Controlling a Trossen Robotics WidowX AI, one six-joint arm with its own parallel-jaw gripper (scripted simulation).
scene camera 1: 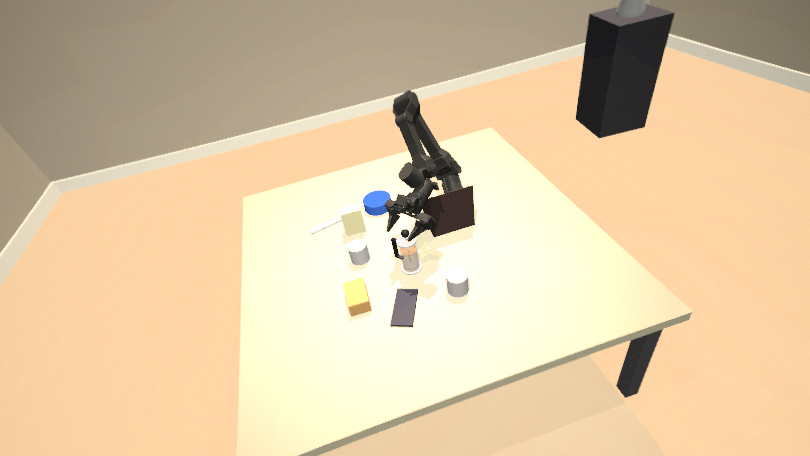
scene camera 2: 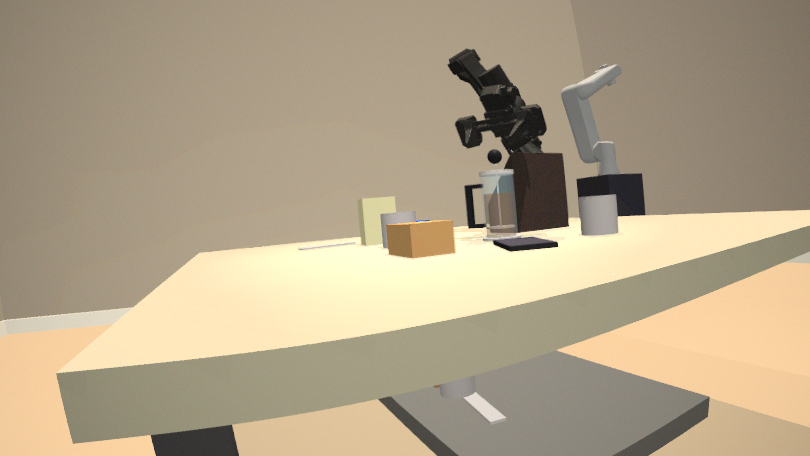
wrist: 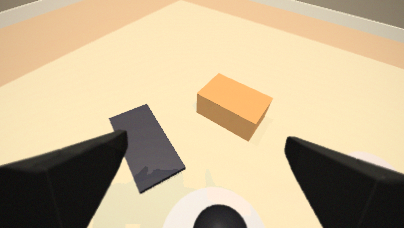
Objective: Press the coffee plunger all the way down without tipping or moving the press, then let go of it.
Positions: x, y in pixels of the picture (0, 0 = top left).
Labels:
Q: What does the gripper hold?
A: Nothing.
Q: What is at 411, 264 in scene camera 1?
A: A glass coffee press.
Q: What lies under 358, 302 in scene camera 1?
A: An orange box.

